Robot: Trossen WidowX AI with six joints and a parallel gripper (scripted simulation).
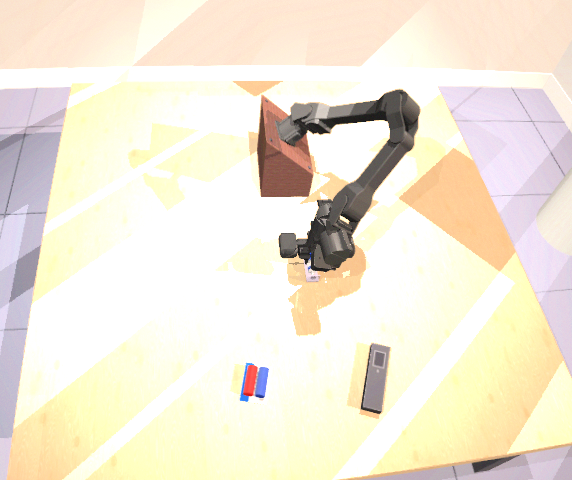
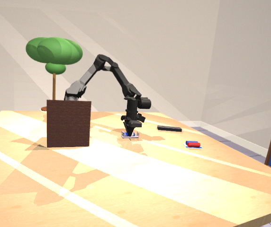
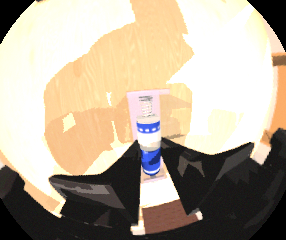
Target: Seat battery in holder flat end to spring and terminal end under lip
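My gripper tip is 10 mm below the battery. Also, from my gripper tip: white card (290 mm ahead, 210 mm to the right); then dark remote (330 mm ahead, 70 mm to the left, 10 mm above).
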